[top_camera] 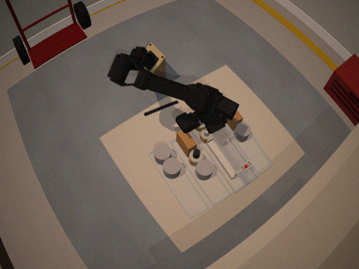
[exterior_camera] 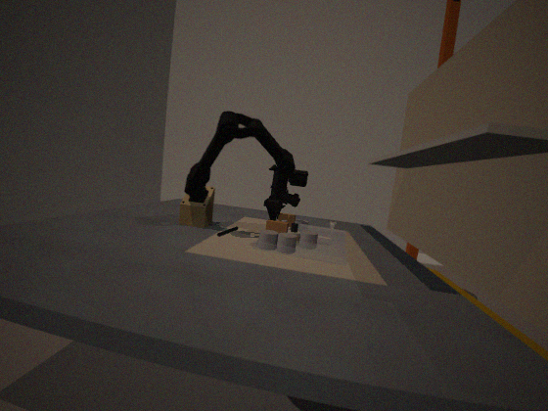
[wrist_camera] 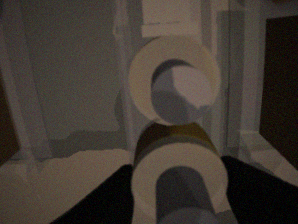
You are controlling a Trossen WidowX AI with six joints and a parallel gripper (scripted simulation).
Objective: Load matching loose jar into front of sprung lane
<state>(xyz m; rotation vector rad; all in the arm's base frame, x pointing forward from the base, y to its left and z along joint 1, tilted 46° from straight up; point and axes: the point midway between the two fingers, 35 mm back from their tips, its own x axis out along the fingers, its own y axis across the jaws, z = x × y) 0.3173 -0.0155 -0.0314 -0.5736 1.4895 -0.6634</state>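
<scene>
Right now the cream mat is 70 mm ahead of my gripper tip, 10 mm to the right of it and 50 mm below it. The rest, counted from my gripper tip: black bar: 160 mm behind, 60 mm to the right, 40 mm below; white pusher: 150 mm ahead, 20 mm to the left; clear pusher lane: 160 mm ahead, 10 mm to the left, 30 mm below.
</scene>
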